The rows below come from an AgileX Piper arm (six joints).
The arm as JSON. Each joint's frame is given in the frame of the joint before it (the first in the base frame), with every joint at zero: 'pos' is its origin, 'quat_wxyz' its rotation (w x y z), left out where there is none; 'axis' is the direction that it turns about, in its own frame. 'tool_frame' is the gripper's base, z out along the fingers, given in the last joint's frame.
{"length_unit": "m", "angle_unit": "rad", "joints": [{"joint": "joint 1", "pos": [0.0, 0.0, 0.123], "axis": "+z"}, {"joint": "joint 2", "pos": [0.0, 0.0, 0.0], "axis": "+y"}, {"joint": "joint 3", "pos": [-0.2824, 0.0, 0.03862], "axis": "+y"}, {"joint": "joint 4", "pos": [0.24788, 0.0, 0.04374], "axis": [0.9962, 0.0, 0.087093]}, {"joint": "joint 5", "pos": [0.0, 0.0, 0.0], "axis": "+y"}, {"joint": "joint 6", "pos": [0.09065, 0.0, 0.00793], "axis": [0.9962, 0.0, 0.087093]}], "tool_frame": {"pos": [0.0, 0.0, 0.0], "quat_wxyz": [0.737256, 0.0, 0.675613, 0.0]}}
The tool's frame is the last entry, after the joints.
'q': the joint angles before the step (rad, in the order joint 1, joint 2, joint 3, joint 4, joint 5, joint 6). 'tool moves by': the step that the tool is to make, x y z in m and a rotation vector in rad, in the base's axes. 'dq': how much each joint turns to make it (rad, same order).
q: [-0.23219, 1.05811, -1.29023, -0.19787, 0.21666, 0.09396]
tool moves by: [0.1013, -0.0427, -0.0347, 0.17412, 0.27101, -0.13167]
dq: [-0.02899, 0.36502, -0.25366, -0.13611, 0.22156, 0.21880]
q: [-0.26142, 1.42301, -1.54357, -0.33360, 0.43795, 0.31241]
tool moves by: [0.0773, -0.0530, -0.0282, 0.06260, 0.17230, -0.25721]
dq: [-0.03026, 0.36084, -0.37985, -0.21698, 0.27979, 0.21328]
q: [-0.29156, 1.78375, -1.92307, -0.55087, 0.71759, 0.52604]
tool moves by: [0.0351, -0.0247, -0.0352, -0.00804, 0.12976, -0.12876]
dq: [-0.00610, 0.18921, -0.16937, -0.10334, 0.14642, 0.04615]
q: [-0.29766, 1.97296, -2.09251, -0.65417, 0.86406, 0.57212]
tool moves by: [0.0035, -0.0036, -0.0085, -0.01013, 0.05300, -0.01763]
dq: [-0.00037, 0.02676, -0.01696, -0.01671, 0.03717, -0.01807]
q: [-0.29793, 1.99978, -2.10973, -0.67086, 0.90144, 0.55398]
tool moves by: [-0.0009, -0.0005, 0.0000, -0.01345, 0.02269, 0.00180]
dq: [-0.00001, 0.00037, -0.00183, -0.00598, 0.01151, -0.02078]
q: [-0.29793, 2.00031, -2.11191, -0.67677, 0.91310, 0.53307]
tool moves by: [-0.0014, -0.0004, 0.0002, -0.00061, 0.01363, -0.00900]
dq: [-0.00001, 0.00002, -0.00347, -0.00319, 0.01764, -0.00512]
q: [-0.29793, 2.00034, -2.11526, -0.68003, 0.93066, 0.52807]
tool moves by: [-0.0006, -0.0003, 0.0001, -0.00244, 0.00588, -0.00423]
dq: [-0.00002, -0.00001, -0.00093, -0.00399, 0.00662, -0.00139]
